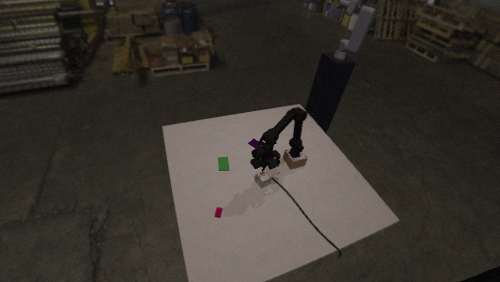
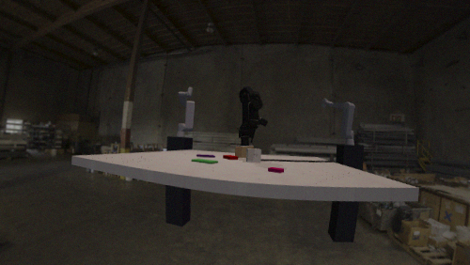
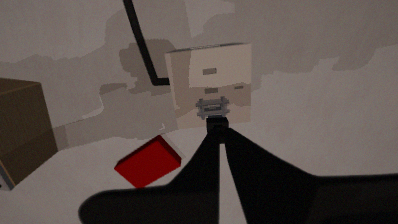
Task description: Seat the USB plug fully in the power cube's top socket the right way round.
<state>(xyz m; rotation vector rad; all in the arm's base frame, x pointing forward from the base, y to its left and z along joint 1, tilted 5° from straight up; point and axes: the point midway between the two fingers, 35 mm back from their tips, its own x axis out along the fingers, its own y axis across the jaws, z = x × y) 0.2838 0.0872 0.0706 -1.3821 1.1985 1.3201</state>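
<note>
Now: gripper tip 2 cm above the USB plug. The rest, counted from my gripper tip: green block (20 cm ahead, 21 cm to the right, 13 cm below); red block (8 cm behind, 14 cm to the right, 13 cm below); socket (1 cm to the right, 7 cm below).
</note>
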